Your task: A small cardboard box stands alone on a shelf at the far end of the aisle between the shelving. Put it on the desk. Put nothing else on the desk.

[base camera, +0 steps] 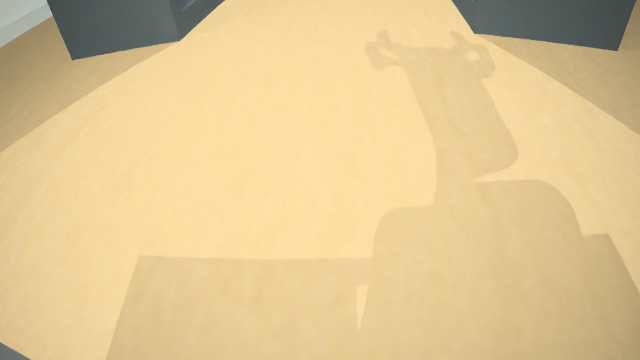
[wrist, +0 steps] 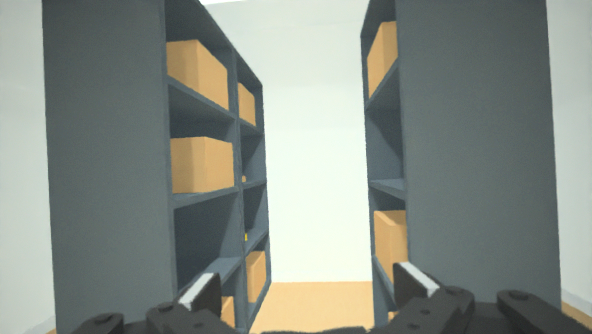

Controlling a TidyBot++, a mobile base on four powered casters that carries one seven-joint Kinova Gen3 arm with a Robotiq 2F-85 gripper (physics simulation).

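Frame: origin at the arm's base, x right, y ahead, z up, level; centimetres.
Seen in the pictures: gripper, fingertip midpoint: (wrist: 307, 287).
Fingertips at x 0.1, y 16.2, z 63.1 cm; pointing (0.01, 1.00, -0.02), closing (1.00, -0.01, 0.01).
A point is followed by its place in that frame.
In the wrist view, a small cardboard-coloured box (wrist: 243, 178) @[x -41.8, y 245.8, z 62.5 cm] shows as a tiny patch on a middle shelf in the far bay of the left shelving (wrist: 107, 150) @[x -66.6, y 108.6, z 78.5 cm]; its full shape is hidden behind the upright. My gripper (wrist: 307, 287) @[x 0.1, y 16.2, z 63.1 cm] is open with no object between its fingers, pointing down the aisle from in front of the shelving. The gripper itself does not show in the base camera view. The desk does not show in either view.
Large boxes (wrist: 202, 165) @[x -44.8, y 147.8, z 72.4 cm] (wrist: 392, 240) @[x 43.1, y 138.8, z 33.7 cm] stand on the shelves at both sides. A small yellow thing (wrist: 245, 237) @[x -41.5, y 240.2, z 15.9 cm] is on a lower left shelf. The right shelving (wrist: 475, 150) @[x 57.8, y 96.5, z 71.8 cm] (base camera: 547, 22) @[x 56.6, y 96.6, z -34.1 cm] flanks the aisle floor (base camera: 280, 125) @[x -9.6, y 59.1, z -39.7 cm]. A white wall (wrist: 317, 175) @[x 21.4, y 287.5, z 60.9 cm] closes the far end.
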